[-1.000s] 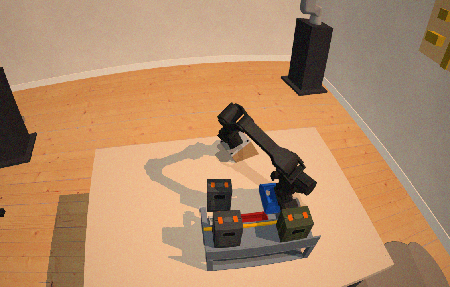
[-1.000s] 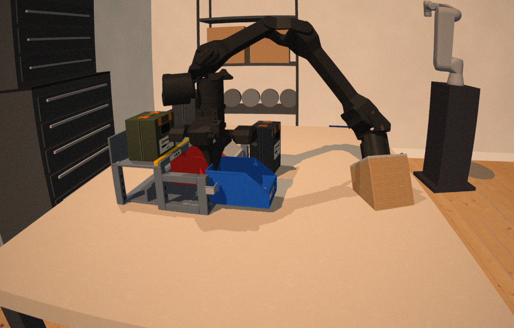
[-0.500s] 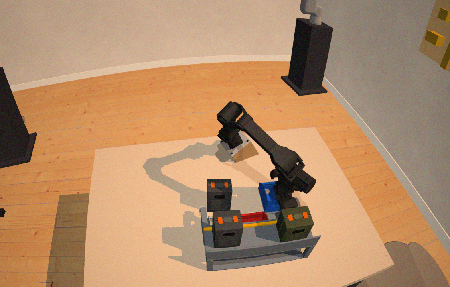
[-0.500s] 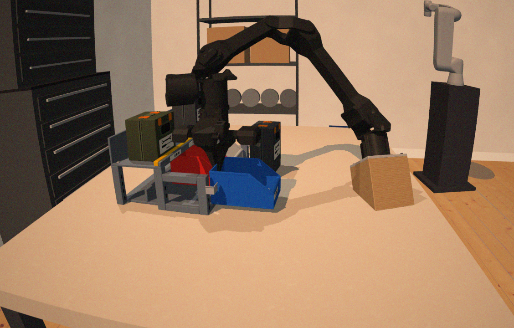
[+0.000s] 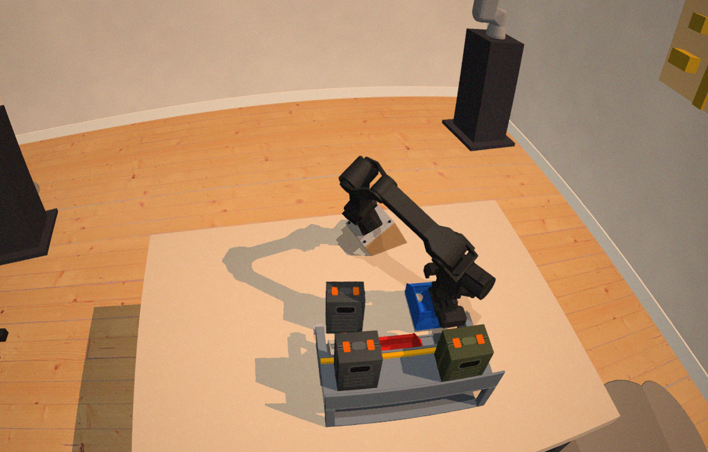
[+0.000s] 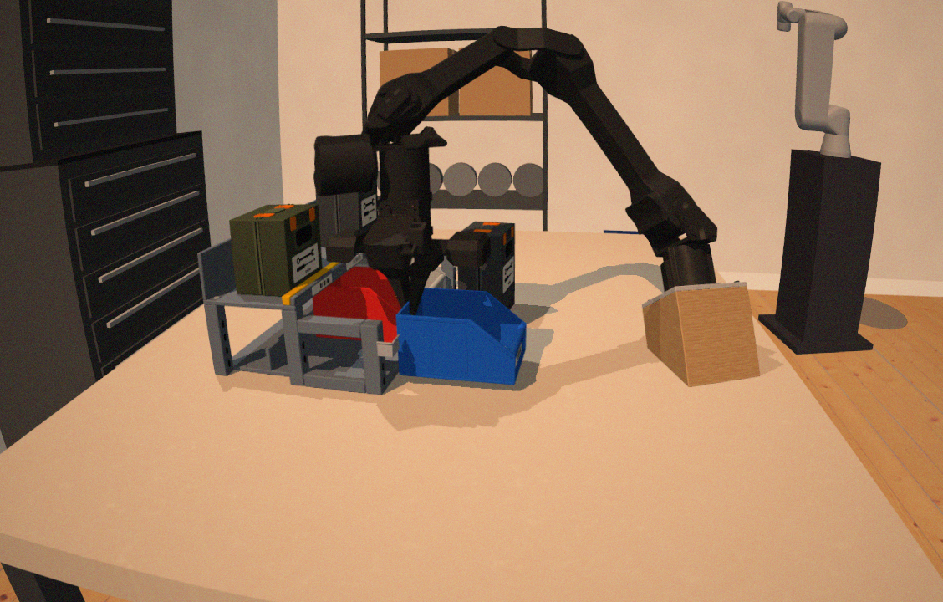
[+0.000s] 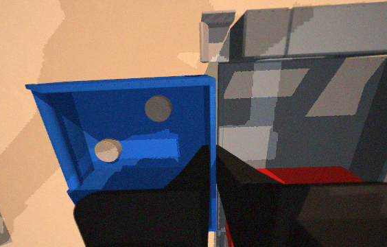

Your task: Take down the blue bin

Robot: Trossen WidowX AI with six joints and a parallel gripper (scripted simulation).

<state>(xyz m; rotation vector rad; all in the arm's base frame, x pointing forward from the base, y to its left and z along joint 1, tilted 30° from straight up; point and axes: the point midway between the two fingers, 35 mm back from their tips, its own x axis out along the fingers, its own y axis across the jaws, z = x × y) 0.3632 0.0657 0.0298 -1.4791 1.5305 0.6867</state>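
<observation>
Right now my hand is 6 cm past the blue open bin, 5 cm above it and 1 cm to the right of it. Also, from my hand: red bin: 13 cm to the right, 7 cm ahead, 6 cm below; then yellow rail: 14 cm to the right, 10 cm ahead; then green case: 17 cm ahead, 5 cm above, 4 cm to the right.
</observation>
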